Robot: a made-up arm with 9 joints.
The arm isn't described. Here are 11 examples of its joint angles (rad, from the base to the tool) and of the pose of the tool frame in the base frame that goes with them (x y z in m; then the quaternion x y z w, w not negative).
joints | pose
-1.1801 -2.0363 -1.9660 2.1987 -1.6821 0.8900 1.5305 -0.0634 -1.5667 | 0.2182 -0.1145 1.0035 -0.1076 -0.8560 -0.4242 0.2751
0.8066 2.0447 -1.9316 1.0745 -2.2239 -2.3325 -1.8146 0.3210 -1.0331 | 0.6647 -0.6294 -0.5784 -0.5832 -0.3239 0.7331 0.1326
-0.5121 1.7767 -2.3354 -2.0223 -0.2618 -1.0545 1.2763 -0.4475 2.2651 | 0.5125 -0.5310 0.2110 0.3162 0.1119 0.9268 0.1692
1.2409 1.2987 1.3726 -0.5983 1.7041 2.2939 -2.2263 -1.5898 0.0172 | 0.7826 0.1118 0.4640 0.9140 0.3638 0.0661 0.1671
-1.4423 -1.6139 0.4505 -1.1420 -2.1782 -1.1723 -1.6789 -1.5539 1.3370 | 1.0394 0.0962 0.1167 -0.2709 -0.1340 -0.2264 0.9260
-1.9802 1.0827 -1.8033 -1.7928 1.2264 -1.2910 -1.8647 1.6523 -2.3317 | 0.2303 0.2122 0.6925 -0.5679 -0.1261 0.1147 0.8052
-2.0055 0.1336 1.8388 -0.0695 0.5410 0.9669 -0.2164 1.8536 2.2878 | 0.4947 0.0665 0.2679 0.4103 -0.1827 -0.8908 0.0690
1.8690 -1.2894 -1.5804 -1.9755 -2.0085 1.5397 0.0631 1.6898 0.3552 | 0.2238 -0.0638 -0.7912 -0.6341 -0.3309 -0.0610 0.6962
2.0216 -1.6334 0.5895 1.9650 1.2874 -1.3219 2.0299 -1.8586 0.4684 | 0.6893 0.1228 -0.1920 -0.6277 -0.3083 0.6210 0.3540
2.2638 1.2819 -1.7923 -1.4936 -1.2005 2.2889 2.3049 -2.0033 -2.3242 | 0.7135 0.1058 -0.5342 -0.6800 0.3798 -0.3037 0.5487
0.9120 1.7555 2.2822 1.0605 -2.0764 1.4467 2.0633 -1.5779 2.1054 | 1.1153 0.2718 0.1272 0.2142 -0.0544 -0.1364 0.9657
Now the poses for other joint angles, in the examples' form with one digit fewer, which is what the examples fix.
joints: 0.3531 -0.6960 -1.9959 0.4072 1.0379 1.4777 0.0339 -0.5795 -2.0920
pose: 0.465 -0.534 0.361 0.724 -0.019 -0.002 0.689
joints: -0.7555 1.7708 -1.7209 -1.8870 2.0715 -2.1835 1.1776 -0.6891 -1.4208
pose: 0.209 -0.419 0.849 0.368 -0.785 -0.386 0.315
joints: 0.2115 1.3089 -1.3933 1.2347 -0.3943 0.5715 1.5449 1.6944 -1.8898
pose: 0.253 -0.385 0.091 -0.593 0.506 -0.317 0.541
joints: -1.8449 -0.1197 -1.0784 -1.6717 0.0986 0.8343 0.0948 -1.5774 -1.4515
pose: 0.272 0.198 0.478 0.306 0.683 -0.241 0.617
